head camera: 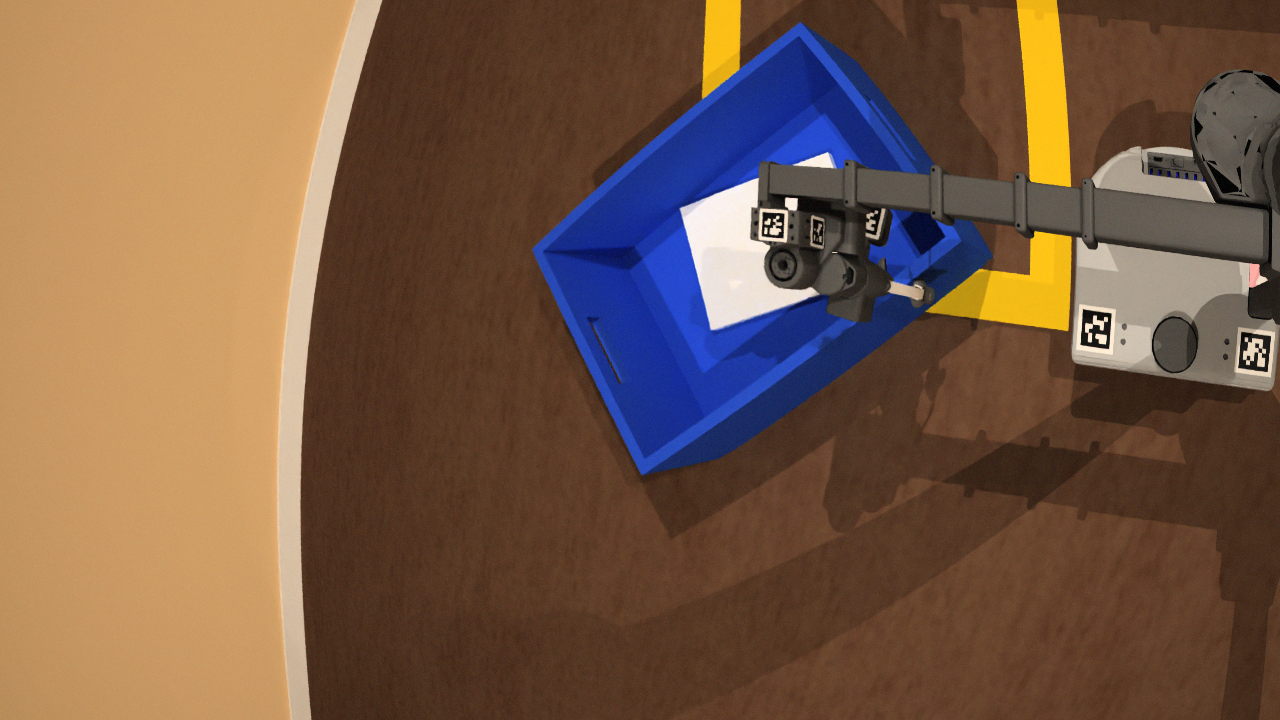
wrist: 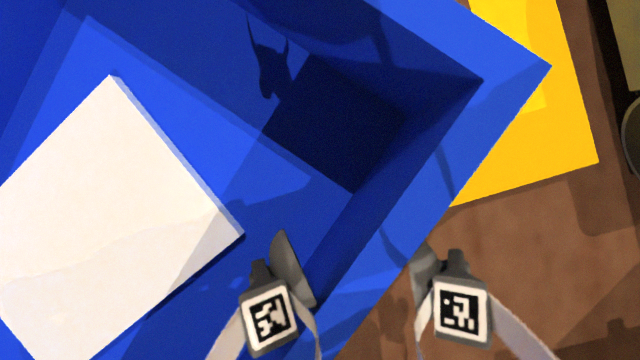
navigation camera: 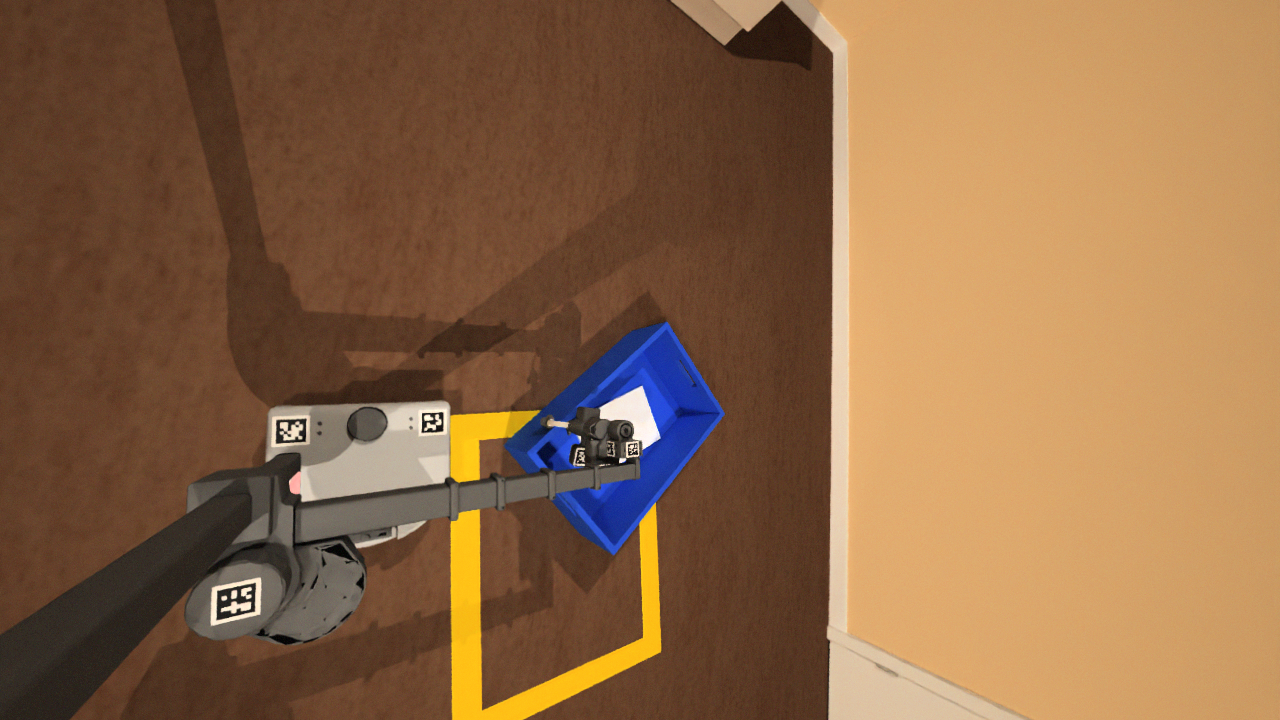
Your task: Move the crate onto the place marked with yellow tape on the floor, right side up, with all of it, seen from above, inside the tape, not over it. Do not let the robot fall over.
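Note:
The blue crate is right side up, turned at an angle to the tape. It lies across one end of the yellow tape outline; part of it is inside, and a large part reaches over the tape and outside. A flat white slab is in it. My gripper is shut on the crate's long wall near a corner, one finger inside, one outside, with the wall slanting between them. Whether the crate touches the floor, I cannot tell.
My base stands close beside the tape's near side. My arm reaches over the crate. The tan wall rises beyond the crate. A pale door shows at the lower right of the navigation view.

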